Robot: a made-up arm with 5 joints. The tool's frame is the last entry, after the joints. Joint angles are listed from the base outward. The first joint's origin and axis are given. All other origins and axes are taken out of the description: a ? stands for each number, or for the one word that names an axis. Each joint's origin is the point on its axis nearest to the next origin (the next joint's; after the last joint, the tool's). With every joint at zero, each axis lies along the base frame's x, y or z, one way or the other. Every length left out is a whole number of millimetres.
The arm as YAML. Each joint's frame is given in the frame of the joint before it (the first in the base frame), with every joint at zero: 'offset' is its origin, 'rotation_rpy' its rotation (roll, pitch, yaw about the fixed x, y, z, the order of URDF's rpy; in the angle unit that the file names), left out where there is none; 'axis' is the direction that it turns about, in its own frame. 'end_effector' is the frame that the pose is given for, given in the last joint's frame.
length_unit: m
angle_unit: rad
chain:
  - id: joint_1
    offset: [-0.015, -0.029, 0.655]
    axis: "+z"
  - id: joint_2
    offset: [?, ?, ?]
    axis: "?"
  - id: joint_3
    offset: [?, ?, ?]
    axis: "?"
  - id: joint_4
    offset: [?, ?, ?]
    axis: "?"
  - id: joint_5
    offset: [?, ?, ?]
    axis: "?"
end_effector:
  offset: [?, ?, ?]
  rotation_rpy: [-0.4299, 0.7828, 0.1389]
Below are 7 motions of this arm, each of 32 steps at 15 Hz.
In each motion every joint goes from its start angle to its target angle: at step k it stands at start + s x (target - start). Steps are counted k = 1, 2, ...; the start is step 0. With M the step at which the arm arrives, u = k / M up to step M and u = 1 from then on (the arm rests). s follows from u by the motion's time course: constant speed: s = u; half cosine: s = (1 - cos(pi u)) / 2; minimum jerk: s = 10 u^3 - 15 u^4 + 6 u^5.
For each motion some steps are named. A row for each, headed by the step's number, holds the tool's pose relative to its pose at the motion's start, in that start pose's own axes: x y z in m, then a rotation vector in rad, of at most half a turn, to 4 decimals.
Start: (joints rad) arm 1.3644 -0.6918 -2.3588 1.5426 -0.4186
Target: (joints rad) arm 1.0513 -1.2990 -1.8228 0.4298 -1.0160
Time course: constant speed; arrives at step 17
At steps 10, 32:
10: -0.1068 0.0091 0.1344 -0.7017 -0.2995 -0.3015
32: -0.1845 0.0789 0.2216 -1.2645 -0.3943 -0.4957

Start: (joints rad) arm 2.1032 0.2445 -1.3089 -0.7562 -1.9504
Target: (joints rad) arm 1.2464 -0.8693 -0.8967 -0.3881 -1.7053
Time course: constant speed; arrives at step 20
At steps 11, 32:
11: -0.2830 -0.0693 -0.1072 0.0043 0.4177 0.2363
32: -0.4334 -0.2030 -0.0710 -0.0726 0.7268 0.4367

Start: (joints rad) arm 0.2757 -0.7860 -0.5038 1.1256 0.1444
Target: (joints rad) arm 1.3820 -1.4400 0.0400 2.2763 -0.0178
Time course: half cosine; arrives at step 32
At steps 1, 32:
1: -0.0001 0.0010 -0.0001 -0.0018 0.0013 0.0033
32: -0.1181 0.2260 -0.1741 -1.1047 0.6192 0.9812

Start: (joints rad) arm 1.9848 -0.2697 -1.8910 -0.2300 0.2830
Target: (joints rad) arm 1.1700 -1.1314 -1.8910 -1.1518 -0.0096
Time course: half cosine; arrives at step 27
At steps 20, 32:
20: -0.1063 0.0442 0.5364 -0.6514 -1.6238 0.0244
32: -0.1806 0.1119 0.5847 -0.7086 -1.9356 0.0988

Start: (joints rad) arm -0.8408 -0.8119 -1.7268 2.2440 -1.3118
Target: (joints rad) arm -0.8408 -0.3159 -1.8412 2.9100 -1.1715
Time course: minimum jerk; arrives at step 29
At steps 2, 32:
2: 0.0004 -0.0002 -0.0004 0.0025 -0.0004 0.0019
32: 0.1037 -0.0422 -0.1215 0.8196 -0.0848 0.6606

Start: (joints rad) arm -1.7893 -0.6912 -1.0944 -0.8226 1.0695
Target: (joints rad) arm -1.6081 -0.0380 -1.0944 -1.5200 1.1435
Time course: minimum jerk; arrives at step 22
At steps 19, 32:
19: -0.2161 -0.1214 -0.1448 0.2205 0.0849 -0.0723
32: -0.2217 -0.1236 -0.1461 0.2251 0.0868 -0.0739

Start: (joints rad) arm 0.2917 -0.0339 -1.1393 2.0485 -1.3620
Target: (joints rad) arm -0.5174 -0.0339 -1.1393 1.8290 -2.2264
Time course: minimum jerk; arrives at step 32
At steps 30, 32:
30: -0.1539 0.1512 -0.2126 -0.4537 -0.3666 -0.2703
32: -0.1541 0.1518 -0.2131 -0.4548 -0.3668 -0.2710

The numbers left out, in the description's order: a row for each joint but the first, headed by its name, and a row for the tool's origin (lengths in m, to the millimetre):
joint_2: xyz -0.028 -0.011 0.0, axis +y
joint_3: xyz 0.023 0.0 0.241, axis +y
joint_4: xyz 0.102 0.0 -0.398, axis +y
joint_5: xyz 0.085 0.0 -0.092, axis -z
tool: xyz 0.003 -0.019 0.0

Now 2 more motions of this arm.
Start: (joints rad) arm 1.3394 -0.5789 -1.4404 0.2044 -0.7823
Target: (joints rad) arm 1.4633 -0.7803 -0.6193 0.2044 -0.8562
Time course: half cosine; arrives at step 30
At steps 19, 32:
19: -0.0511 0.2308 -0.0181 0.2526 0.0330 0.3674
32: -0.0960 0.3262 -0.0053 0.3541 0.0365 0.5279

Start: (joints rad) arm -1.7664 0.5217 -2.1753 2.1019 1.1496
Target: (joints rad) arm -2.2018 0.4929 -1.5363 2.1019 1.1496
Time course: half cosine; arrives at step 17
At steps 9, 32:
9: 0.1761 -0.0316 -0.0335 -0.0097 0.3850 -0.1369
32: 0.2979 -0.0644 -0.1122 -0.0193 0.7205 -0.1912

